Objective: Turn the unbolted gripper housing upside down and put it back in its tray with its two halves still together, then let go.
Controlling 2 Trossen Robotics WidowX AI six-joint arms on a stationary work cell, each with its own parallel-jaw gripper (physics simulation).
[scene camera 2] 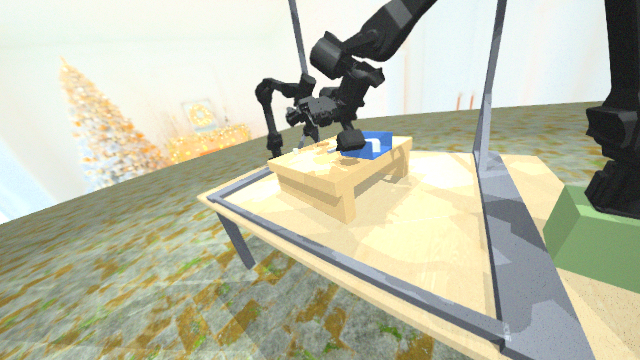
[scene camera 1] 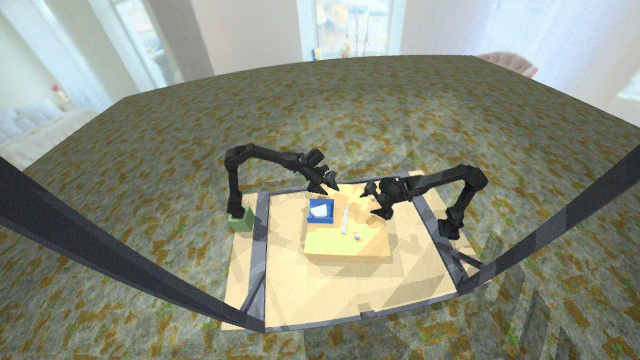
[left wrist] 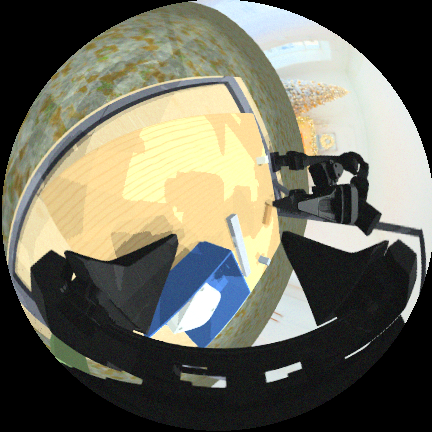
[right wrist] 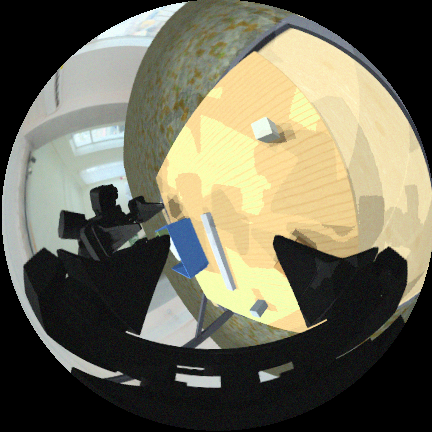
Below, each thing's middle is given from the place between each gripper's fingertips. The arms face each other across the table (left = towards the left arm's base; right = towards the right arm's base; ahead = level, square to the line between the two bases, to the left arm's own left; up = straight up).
Labels:
Right now the blue tray point(scene camera 2: 385, 138) is 8 cm behind my left hand, 5 cm to the left of it and 4 cm below it. From my left hand the other things lie so: raised wooden block point(scene camera 2: 325, 181): 13 cm below, 8 cm behind, 7 cm to the right; then green block point(scene camera 2: 579, 239): 50 cm to the left, 15 cm below, 8 cm behind.
The raised wooden block is 2 cm behind my right hand, 8 cm to the left of it and 12 cm below it. The rest, counted from my right hand: green block (2 cm behind, 65 cm to the left, 14 cm below); blue tray (2 cm behind, 20 cm to the left, 3 cm below).

